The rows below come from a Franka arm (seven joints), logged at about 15 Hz.
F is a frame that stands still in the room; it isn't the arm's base.
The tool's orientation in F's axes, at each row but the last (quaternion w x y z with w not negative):
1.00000 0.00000 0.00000 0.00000
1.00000 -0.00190 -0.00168 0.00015
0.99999 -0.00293 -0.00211 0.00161
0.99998 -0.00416 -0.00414 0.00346
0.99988 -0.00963 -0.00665 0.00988
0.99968 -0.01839 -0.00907 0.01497
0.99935 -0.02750 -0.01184 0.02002
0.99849 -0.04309 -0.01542 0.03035
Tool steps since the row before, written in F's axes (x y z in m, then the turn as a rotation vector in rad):
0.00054 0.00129 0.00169 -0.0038 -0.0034 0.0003
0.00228 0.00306 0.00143 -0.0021 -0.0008 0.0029
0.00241 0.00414 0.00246 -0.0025 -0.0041 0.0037
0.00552 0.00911 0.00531 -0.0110 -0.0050 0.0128
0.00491 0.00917 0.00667 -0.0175 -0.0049 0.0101
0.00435 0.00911 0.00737 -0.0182 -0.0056 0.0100
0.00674 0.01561 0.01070 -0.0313 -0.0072 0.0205
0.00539 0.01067 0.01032 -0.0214 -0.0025 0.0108
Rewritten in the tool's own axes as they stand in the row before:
0.00054 0.00129 0.00169 -0.0038 -0.0034 0.0003
0.00229 0.00305 0.00143 -0.0021 -0.0008 0.0029
0.00243 0.00412 0.00247 -0.0025 -0.0041 0.0037
0.00563 0.00903 0.00534 -0.0109 -0.0050 0.0128
0.00518 0.00894 0.00678 -0.0175 -0.0048 0.0102
0.00475 0.00870 0.00762 -0.0182 -0.0054 0.0101
0.00761 0.01472 0.01136 -0.0311 -0.0071 0.0208
0.00633 0.00939 0.01100 -0.0212 -0.0022 0.0113

